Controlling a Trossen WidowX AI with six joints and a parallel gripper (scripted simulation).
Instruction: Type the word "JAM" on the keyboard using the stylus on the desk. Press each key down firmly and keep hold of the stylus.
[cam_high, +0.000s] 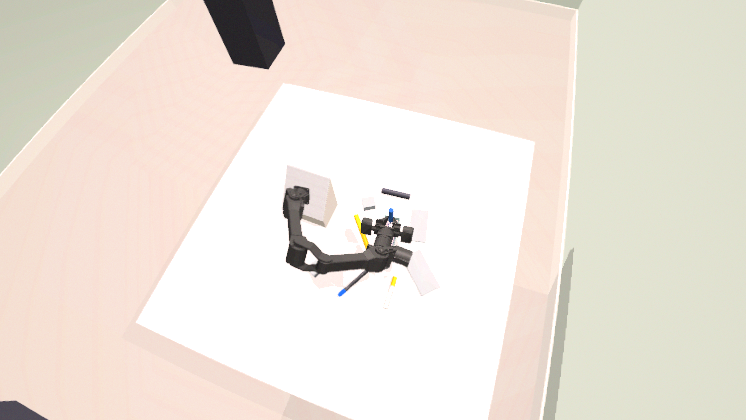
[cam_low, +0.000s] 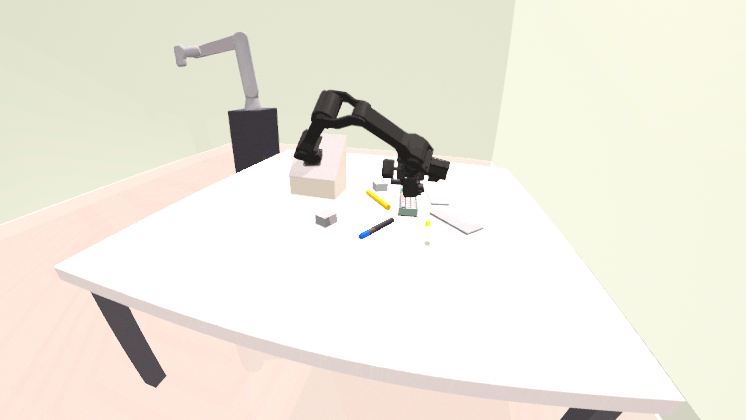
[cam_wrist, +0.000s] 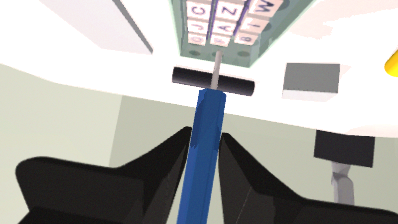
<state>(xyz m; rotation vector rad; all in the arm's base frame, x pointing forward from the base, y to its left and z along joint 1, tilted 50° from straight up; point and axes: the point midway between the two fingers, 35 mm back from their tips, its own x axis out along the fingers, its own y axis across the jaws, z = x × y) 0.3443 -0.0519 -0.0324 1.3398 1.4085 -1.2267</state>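
Right now my gripper tip is 100 mm past the yellow marker, 80 mm above it and 60 mm to the left of it. The rest, counted from my gripper tip: grey block 110 mm behind, 70 mm to the left, 70 mm below; then grey stylus tip 50 mm below; then blue stylus 10 mm below.
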